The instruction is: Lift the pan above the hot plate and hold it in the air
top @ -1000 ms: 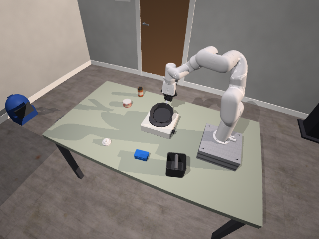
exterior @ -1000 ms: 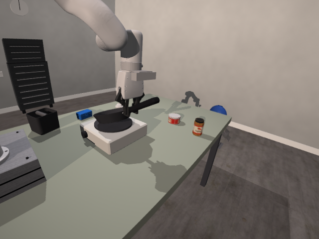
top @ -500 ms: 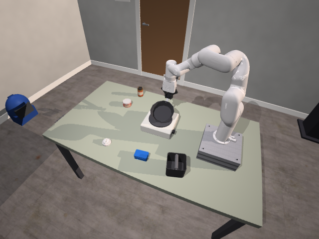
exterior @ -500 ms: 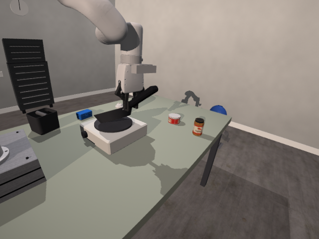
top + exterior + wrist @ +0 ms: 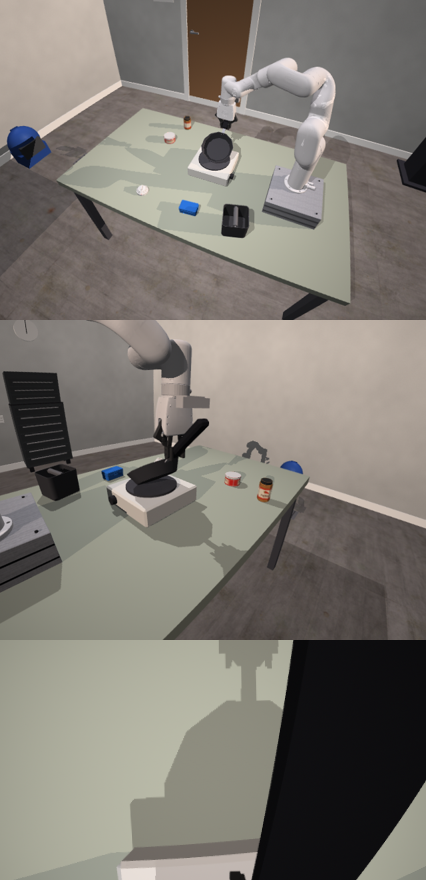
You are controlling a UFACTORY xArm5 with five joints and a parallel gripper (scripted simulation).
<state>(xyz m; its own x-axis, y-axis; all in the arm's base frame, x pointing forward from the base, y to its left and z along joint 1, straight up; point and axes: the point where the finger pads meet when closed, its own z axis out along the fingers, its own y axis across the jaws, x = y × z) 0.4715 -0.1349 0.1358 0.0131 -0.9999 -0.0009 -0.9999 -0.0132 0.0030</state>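
My gripper is now 6 cm to the right of the black pan and 5 cm above it. From my hand the other things lie so: red tin (38 cm ahead, 4 cm to the left, 21 cm below); hot plate (2 cm behind, 14 cm to the left, 19 cm below); spice jar (35 cm ahead, 15 cm to the right, 19 cm below).
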